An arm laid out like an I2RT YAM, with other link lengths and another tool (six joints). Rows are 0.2 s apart.
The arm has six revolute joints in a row. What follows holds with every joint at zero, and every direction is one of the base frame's. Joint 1 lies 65.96 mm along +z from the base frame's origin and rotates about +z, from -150 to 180 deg. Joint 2 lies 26.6 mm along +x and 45.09 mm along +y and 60.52 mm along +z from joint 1 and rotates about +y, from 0 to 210 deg. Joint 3 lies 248.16 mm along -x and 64.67 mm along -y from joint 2 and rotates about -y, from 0 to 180 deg. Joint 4 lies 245 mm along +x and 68.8 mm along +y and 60 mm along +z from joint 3 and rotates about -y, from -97 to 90 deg. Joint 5 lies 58.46 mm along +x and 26.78 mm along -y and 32 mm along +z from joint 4 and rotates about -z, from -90 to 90 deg. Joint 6 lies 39.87 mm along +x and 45.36 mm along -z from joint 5 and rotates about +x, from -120 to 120 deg. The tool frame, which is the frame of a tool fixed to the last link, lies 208 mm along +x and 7 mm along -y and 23 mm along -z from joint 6; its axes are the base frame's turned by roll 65.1, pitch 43.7 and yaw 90 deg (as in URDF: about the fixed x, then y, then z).
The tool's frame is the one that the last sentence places.
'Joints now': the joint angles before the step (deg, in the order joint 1, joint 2, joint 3, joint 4, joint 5, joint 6). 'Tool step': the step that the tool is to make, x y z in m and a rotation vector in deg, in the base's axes. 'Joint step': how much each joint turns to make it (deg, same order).
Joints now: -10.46, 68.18, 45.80, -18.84, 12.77, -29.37
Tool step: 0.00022, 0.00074, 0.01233, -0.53, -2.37, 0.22
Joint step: 0.10, -2.58, -0.80, 0.68, -0.03, -0.15
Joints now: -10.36, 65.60, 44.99, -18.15, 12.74, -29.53
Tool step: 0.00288, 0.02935, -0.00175, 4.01, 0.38, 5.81
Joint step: 0.07, -1.30, 0.64, -2.94, -6.90, -0.64
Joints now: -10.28, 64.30, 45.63, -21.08, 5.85, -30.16
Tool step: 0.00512, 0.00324, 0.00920, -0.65, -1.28, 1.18
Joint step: 0.44, -0.45, 0.57, 0.43, -0.31, -0.79
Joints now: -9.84, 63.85, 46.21, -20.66, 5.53, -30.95
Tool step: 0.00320, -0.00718, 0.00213, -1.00, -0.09, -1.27
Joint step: 0.08, 1.18, 0.76, 0.67, 1.66, 0.07
